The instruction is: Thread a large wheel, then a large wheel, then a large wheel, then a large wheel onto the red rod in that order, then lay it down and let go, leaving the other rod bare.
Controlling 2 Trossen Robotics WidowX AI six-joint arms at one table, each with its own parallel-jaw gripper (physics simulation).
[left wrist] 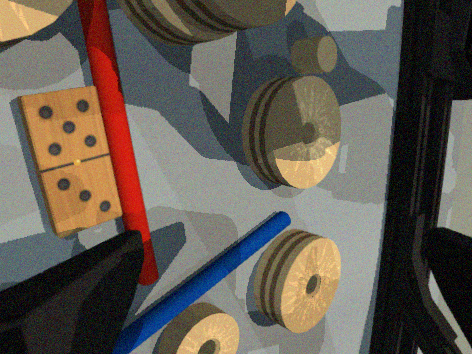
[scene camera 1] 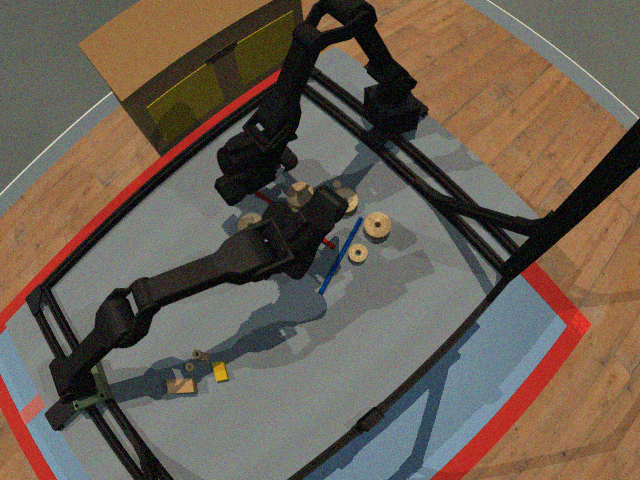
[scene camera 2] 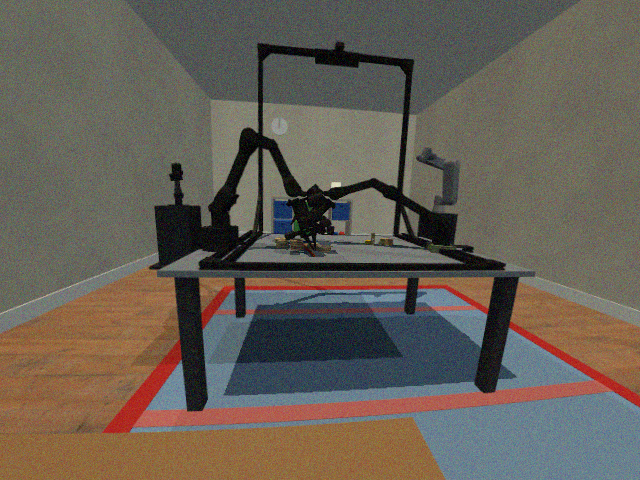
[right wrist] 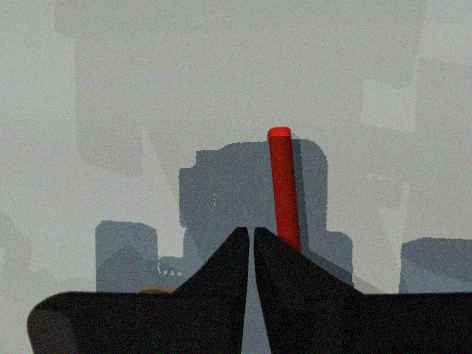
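Where they show: left gripper, fingertip midpoint: (left wrist: 284, 243); right gripper, fingertip midpoint: (scene camera 1: 248, 192) (scene camera 2: 315, 250) (right wrist: 250, 237); left arm's base at its link origin: (scene camera 1: 83, 384) (scene camera 2: 440, 244); right arm's base at its link origin: (scene camera 1: 392, 96) (scene camera 2: 220, 226).
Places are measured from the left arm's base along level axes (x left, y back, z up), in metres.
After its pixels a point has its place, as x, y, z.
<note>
The red rod (scene camera 1: 328, 243) @(0.072, -0.648, -0.025) (left wrist: 115, 140) @(0.112, -0.626, -0.025) (right wrist: 284, 186) @(0.279, -0.546, -0.024) lies flat on the grey table, mostly hidden under the arms in scene camera 1. My right gripper (right wrist: 250, 237) @(0.255, -0.541, -0.017) (scene camera 1: 239, 192) @(0.255, -0.541, -0.017) is shut; the thin gap between its fingers shows only table, and the rod runs beside and under its right finger. My left gripper (scene camera 1: 334, 200) (left wrist: 284, 243) @(0.093, -0.662, 0.030) is open and empty, low over the parts. Large wooden wheels (left wrist: 298, 133) @(0.138, -0.710, -0.013) (left wrist: 301, 281) @(0.063, -0.743, -0.013) (scene camera 1: 377, 225) @(0.064, -0.759, -0.030) lie around it. The blue rod (scene camera 1: 341, 254) @(0.039, -0.662, -0.025) (left wrist: 217, 270) @(0.065, -0.691, -0.026) lies bare between them.
A smaller wheel (scene camera 1: 357, 252) @(0.031, -0.695, -0.029) (left wrist: 203, 333) @(0.036, -0.687, -0.021), a short wooden peg (left wrist: 315, 54) @(0.181, -0.714, -0.017) and a domino block (left wrist: 83, 158) @(0.103, -0.617, -0.026) lie among the parts. A yellow block (scene camera 1: 220, 370) @(-0.081, -0.333, -0.019) and a wooden block (scene camera 1: 181, 386) @(-0.085, -0.240, -0.004) sit at the lower left. A black frame rail (scene camera 1: 413, 176) @(0.128, -0.887, -0.018) borders the table.
</note>
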